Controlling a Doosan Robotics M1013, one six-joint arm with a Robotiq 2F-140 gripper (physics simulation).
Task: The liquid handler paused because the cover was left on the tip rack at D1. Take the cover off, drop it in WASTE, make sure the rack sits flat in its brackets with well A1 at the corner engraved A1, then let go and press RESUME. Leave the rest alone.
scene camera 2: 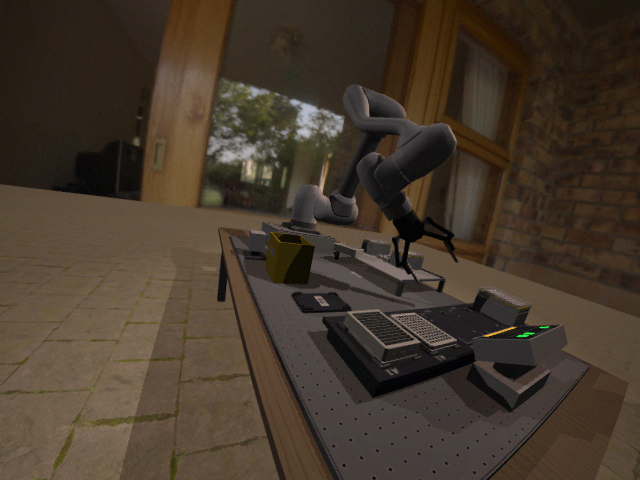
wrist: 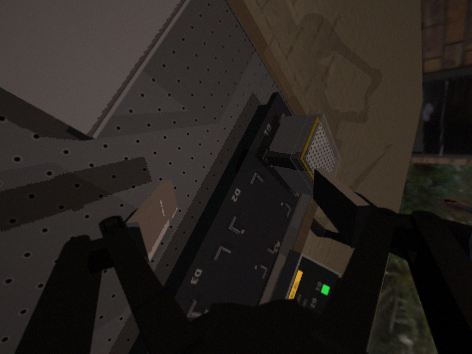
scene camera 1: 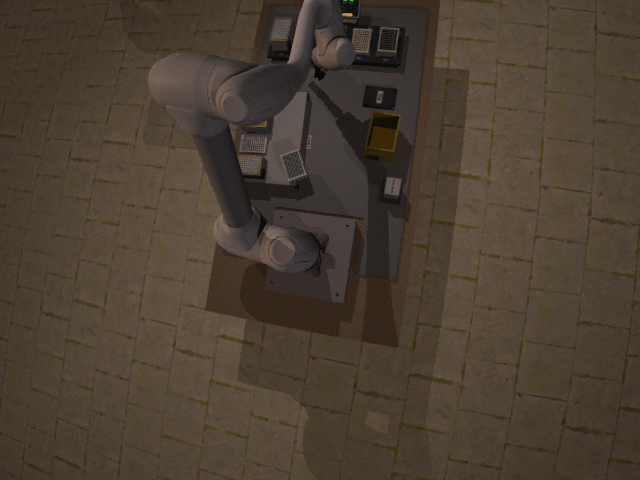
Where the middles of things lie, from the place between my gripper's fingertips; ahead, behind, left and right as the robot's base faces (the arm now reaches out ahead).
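Labels:
With the black plate (scene camera 2: 308,302), my hand is 35 cm to the left of it, 6 cm past it and 13 cm above it. Going by their middles, of the things named here the plate is the nearest to my hand. As for the yellow waste bin (scene camera 1: 381,139), I find it 41 cm to the right of my hand, 27 cm behind it and 7 cm below it.

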